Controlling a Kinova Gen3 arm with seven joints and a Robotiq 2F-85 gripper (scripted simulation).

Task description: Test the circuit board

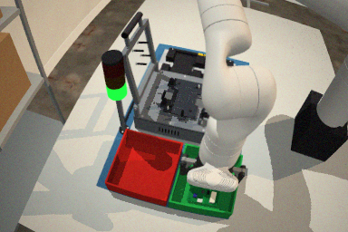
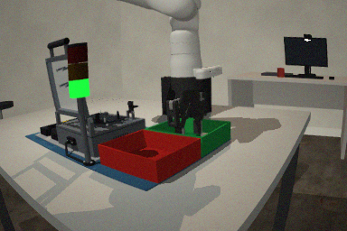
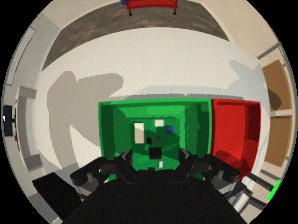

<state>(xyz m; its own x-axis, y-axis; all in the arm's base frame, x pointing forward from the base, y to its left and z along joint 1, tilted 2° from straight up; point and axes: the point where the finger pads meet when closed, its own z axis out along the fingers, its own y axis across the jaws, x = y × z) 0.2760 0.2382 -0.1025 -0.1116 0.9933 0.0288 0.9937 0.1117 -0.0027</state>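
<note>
My hand is 10 mm above the green bin. Round my hand: tester lid: 240 mm ahead, 170 mm to the right, 160 mm above; then green circuit board: 10 mm below; then red bin: 150 mm ahead, 20 mm to the left, 10 mm below.
</note>
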